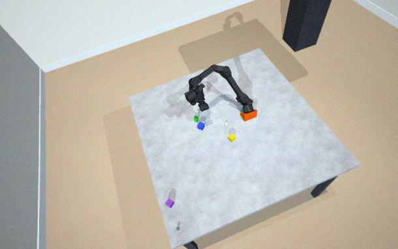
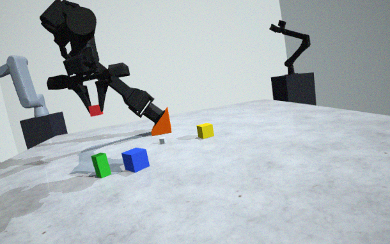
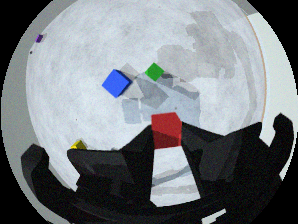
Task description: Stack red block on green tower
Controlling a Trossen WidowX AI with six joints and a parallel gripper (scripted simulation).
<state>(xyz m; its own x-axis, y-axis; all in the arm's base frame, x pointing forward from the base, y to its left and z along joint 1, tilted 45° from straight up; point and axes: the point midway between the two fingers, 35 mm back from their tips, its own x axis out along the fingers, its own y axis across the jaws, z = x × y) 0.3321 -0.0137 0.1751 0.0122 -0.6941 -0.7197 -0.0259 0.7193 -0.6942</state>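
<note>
Now: the blue cube 50 mm ahead of my gripper tip, 80 mm to the left of it and 120 mm below it. Also, from my gripper tip: red block: 10 mm above; then tiny white block: 140 mm behind, 140 mm to the left, 130 mm below; then yellow cube: 120 mm behind, 270 mm to the left, 120 mm below.
</note>
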